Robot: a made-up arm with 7 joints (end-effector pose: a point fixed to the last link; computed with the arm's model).
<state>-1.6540 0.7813 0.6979 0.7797 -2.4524 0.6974 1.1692</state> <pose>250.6 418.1 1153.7 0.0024 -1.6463 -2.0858</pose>
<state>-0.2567 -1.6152 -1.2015 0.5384 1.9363 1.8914 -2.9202</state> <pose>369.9 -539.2 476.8 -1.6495 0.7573 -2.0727</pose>
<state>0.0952 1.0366 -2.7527 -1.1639 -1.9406 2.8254 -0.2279</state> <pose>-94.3 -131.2 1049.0 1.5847 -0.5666 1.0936</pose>
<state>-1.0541 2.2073 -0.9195 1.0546 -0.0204 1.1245 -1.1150</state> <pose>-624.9 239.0 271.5 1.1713 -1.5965 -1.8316</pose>
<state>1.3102 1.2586 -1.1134 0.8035 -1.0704 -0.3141 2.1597</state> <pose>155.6 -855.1 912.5 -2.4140 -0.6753 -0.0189</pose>
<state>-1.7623 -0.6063 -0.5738 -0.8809 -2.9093 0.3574 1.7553</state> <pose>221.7 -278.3 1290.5 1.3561 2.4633 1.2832</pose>
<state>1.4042 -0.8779 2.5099 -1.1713 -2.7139 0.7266 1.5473</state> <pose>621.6 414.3 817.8 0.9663 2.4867 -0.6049</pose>
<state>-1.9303 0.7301 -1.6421 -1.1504 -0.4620 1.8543 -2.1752</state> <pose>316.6 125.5 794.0 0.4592 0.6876 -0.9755</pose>
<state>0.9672 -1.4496 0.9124 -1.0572 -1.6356 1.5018 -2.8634</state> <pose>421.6 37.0 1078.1 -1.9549 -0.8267 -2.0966</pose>
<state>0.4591 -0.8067 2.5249 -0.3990 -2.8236 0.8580 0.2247</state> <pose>638.6 -145.3 1130.8 0.3380 1.3613 -0.5033</pose>
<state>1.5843 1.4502 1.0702 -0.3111 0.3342 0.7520 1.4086</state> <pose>348.6 -775.9 698.3 1.1223 0.3737 -2.5936</pose>
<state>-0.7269 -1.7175 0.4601 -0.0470 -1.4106 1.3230 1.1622</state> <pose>500.9 -579.3 771.9 1.1582 1.0300 -1.3078</pose>
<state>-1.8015 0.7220 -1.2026 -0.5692 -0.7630 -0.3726 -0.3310</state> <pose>301.9 527.2 982.6 -1.2718 1.6358 1.5893</pose>
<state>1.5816 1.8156 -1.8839 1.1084 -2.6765 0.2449 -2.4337</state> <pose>555.8 -675.6 575.8 2.7302 -1.0815 -0.2682</pose>
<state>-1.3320 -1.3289 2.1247 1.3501 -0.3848 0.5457 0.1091</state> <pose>347.5 -481.4 903.3 0.4701 1.7837 0.6079</pose>
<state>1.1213 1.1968 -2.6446 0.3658 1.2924 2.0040 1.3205</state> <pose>-156.3 -639.6 646.5 1.5240 -1.6348 0.9078</pose>
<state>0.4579 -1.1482 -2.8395 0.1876 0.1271 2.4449 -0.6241</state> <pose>487.5 214.3 935.7 -1.8995 -1.6278 -0.8177</pose>
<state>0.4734 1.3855 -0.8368 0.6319 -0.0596 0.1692 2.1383</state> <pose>-531.7 -698.4 834.7 2.2161 0.4326 2.1258</pose>
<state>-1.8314 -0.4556 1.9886 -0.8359 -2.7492 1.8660 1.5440</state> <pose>-426.6 -44.0 1200.8 1.0539 -1.1674 -1.3040</pose>
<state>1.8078 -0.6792 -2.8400 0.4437 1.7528 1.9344 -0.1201</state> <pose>162.2 187.4 1213.9 0.6719 -0.4430 0.5478</pose>
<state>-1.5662 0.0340 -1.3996 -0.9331 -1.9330 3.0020 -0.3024</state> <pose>214.0 -36.1 987.0 1.8781 -0.3978 0.0350</pose>
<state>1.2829 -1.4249 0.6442 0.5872 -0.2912 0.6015 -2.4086</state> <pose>371.1 734.7 589.8 -1.8750 -0.9460 1.0292</pose>
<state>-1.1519 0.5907 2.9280 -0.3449 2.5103 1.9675 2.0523</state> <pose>-390.3 298.7 1129.0 0.1029 -0.4410 0.0585</pose>
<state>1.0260 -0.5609 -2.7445 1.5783 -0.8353 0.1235 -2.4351</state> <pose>139.5 -238.4 1333.5 1.1295 -2.2702 0.4884</pose>
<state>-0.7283 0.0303 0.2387 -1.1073 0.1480 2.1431 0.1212</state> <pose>-401.0 -54.5 1054.2 0.0045 -1.9813 0.4938</pose>
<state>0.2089 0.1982 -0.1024 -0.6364 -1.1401 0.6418 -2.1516</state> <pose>-560.9 -174.7 1086.9 -0.1214 0.1812 -2.8588</pose>
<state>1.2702 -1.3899 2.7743 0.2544 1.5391 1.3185 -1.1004</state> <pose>175.3 559.6 961.8 -0.9513 -1.3551 -1.1698</pose>
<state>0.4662 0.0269 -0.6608 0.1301 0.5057 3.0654 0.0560</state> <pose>110.7 -224.8 1221.6 0.9405 -1.7101 0.6013</pose>
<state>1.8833 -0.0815 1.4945 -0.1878 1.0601 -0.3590 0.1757</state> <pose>56.8 48.0 1447.7 1.5900 0.5118 -2.0969</pose>
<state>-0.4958 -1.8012 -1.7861 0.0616 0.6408 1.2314 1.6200</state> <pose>626.2 -445.0 586.0 1.3404 1.1079 -1.1548</pose>
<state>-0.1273 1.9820 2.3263 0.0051 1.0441 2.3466 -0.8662</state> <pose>-564.1 59.0 325.9 -0.5652 0.0711 1.9336</pose>
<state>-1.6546 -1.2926 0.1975 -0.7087 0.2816 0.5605 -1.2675</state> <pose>-374.1 -570.3 1067.1 0.1372 0.9170 -2.2516</pose>
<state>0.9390 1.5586 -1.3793 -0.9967 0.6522 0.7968 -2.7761</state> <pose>-543.8 -403.5 381.7 -0.7409 -0.0397 2.7961</pose>
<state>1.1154 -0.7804 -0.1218 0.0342 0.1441 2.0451 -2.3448</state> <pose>396.9 190.0 1149.7 -0.0511 -0.8329 -1.1098</pose>
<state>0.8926 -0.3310 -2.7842 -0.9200 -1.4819 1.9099 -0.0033</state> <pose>362.5 285.8 878.1 1.3273 1.9866 1.2992</pose>
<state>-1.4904 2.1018 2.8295 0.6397 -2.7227 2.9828 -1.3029</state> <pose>-367.7 433.7 192.3 0.1939 1.8219 -2.1118</pose>
